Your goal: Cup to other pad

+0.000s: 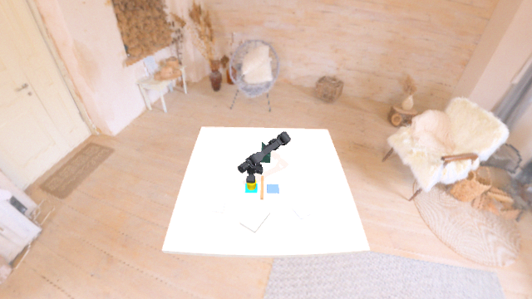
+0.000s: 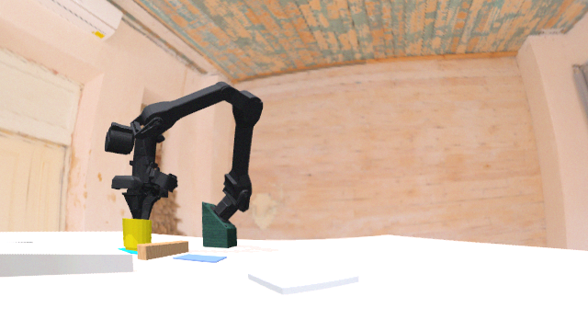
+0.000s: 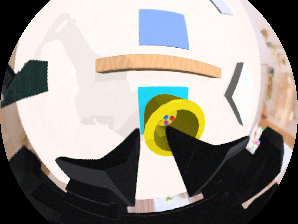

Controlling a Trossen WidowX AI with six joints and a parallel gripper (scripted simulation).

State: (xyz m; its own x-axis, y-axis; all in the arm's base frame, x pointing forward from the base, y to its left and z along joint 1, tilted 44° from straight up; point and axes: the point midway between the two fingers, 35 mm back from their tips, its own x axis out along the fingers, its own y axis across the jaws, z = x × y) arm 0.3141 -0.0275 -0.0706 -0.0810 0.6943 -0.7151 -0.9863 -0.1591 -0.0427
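Right now the yellow cup is 20 mm below my gripper tip and 20 mm ahead of it. Also, from my gripper tip: cyan pad 70 mm below, 30 mm ahead, 10 mm to the left; wooden bar 80 mm to the left, 50 mm below, 20 mm ahead.
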